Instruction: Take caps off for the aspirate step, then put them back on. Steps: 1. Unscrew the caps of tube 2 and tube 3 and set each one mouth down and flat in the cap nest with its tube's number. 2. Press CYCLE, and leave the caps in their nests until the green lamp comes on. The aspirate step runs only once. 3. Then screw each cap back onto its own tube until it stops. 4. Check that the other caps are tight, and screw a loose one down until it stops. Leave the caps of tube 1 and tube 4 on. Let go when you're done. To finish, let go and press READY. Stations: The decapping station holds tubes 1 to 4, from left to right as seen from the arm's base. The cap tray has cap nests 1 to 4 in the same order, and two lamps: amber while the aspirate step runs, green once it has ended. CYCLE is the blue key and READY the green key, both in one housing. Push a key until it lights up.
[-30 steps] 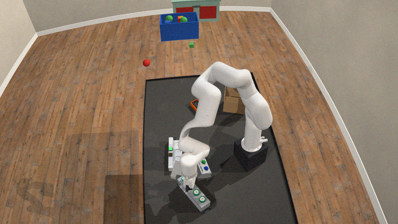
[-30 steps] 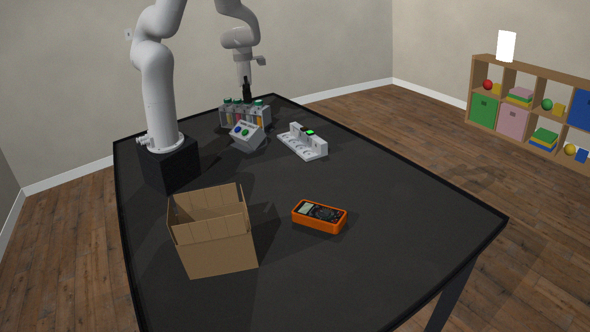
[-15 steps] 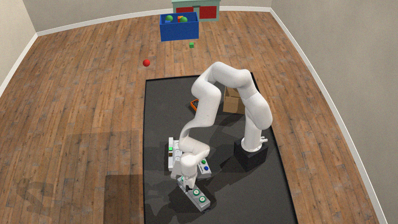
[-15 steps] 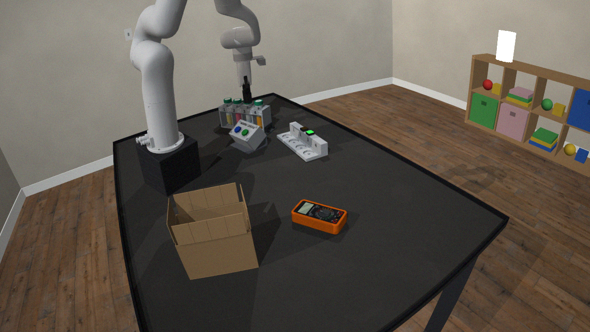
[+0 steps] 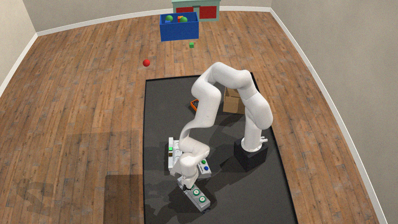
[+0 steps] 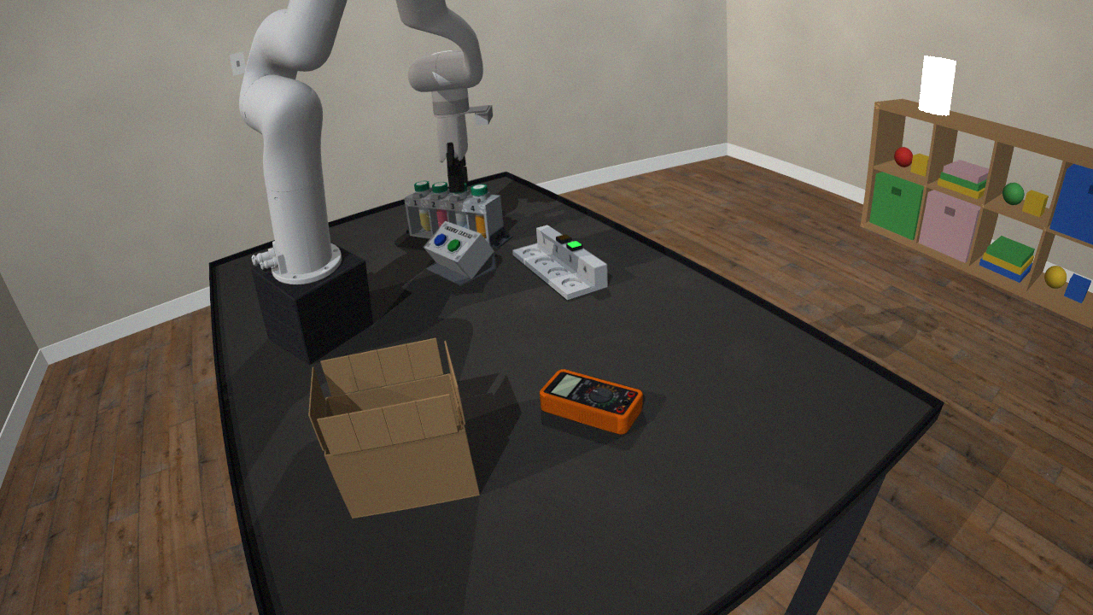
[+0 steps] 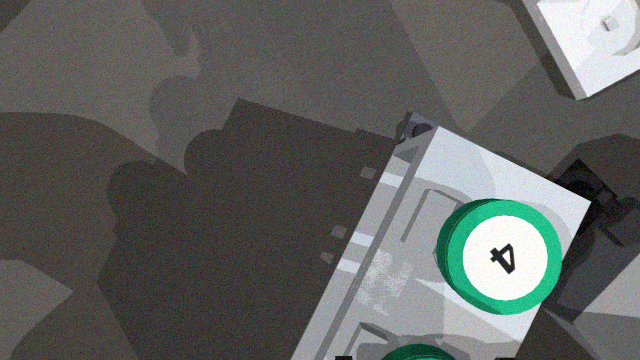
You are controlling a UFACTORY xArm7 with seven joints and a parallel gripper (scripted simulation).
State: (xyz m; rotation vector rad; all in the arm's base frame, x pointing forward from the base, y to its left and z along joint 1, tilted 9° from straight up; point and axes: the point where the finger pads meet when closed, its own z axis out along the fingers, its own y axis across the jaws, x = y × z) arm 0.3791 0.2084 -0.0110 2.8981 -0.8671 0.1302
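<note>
Right now the cap is 30 mm ahead of my hand, 40 mm to the right of it and 20 mm below it. Also, from my hand: blue key (100 mm behind, 120 mm to the right, 70 mm below); then green key (90 mm behind, 170 mm to the right, 70 mm below); then key housing (80 mm behind, 150 mm to the right, 80 mm below).
</note>
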